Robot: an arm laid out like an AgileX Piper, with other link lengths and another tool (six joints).
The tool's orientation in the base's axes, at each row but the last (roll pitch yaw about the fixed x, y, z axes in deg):
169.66 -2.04 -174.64
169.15 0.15 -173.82
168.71 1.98 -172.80
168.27 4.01 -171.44
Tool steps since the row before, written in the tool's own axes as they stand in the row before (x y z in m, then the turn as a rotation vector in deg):
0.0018 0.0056 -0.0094 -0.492 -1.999 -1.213
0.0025 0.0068 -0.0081 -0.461 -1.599 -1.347
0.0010 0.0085 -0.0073 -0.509 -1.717 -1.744
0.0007 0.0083 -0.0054 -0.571 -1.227 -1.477
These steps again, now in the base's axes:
-0.0018 0.0037 0.0103 0.723 -2.126 0.816
-0.0031 0.0049 0.0092 0.652 -1.764 1.023
-0.0022 0.0067 0.0088 0.711 -1.951 1.391
-0.0022 0.0068 0.0069 0.704 -1.413 1.234

